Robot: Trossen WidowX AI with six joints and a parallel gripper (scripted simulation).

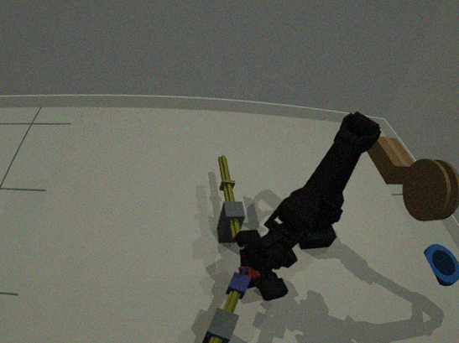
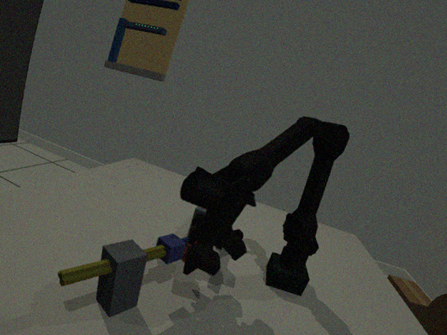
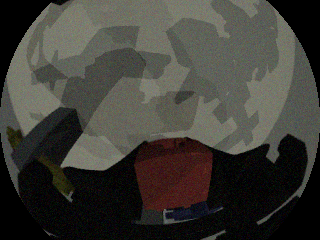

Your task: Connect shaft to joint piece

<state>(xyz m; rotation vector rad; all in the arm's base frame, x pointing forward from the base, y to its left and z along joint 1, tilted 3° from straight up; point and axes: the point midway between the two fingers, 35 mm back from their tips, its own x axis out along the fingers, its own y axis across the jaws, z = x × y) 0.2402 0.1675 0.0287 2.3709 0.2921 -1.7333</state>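
My gripper tip is 10 mm past the red joint piece and 40 mm below it.
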